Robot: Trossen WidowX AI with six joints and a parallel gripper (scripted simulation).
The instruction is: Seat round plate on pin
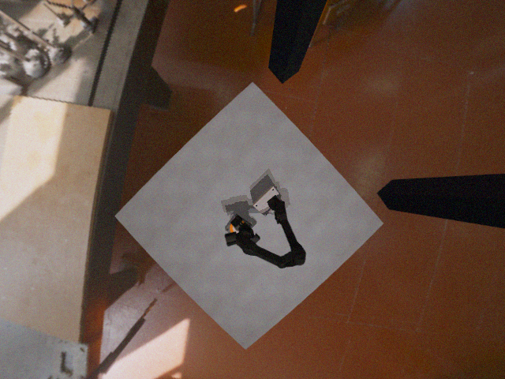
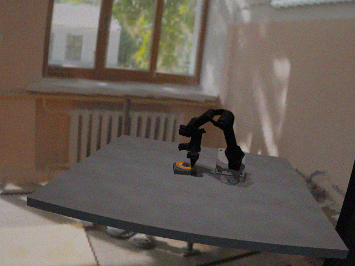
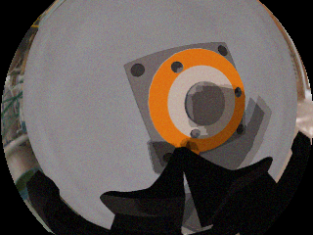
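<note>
Now: gripper tip 4 cm short of the square base, 2 cm to the left of it and 2 cm above it.
</note>
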